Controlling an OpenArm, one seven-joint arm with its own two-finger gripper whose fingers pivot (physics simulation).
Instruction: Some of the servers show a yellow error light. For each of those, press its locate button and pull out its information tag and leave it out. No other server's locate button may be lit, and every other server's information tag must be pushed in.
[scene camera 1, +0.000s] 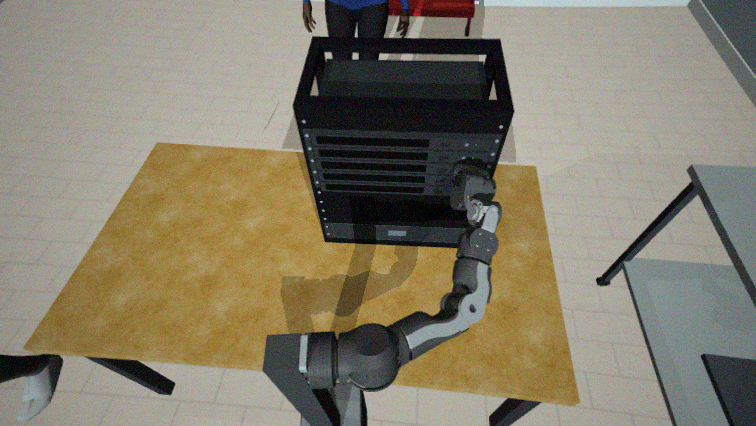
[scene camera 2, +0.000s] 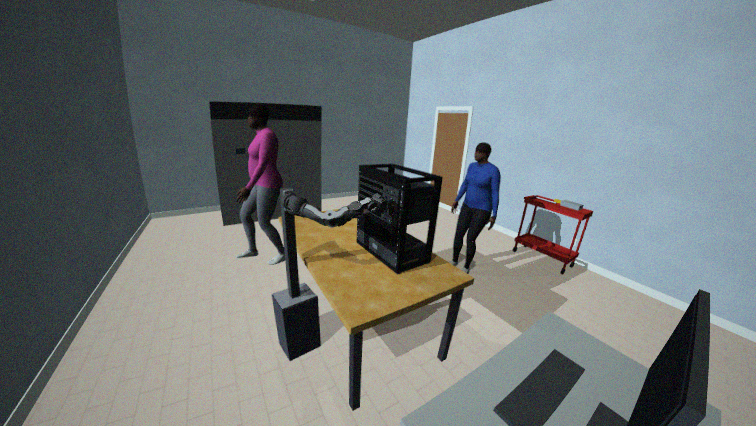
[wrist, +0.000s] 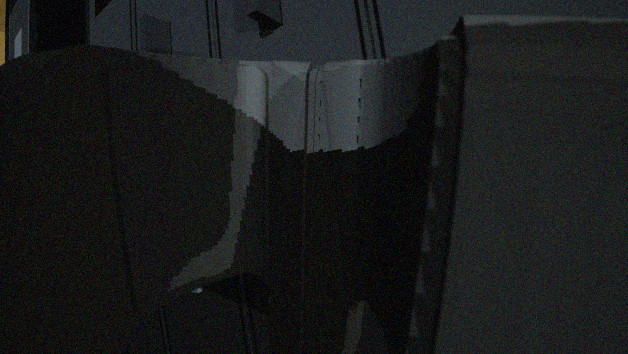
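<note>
The black rack (scene camera 1: 402, 113) (scene camera 2: 401, 227) stands on the table with several dark servers stacked in its upper half. The top server (scene camera 1: 372, 141) shows a pale locate button (scene camera 1: 466, 144) and a green light (scene camera 1: 475, 144) beside it. Another green light (scene camera 1: 472, 157) shows one server lower. My gripper (scene camera 1: 470, 165) (scene camera 2: 381, 203) (wrist: 331, 218) is shut with nothing between its fingers, close in front of the servers' right side. The fingers fill most of the wrist view and hide the buttons and lights behind them. A dark information tag (wrist: 266, 14) shows above them. No yellow light can be made out.
The rack stands on a wooden table (scene camera 1: 174, 238) (scene camera 2: 370, 301). A person in blue (scene camera 2: 481, 182) stands behind the rack, and one in pink (scene camera 2: 264, 158) is beyond the arm's base. A grey desk (scene camera 1: 682, 296) is to the right. A red cart (scene camera 2: 544, 243) is by the wall.
</note>
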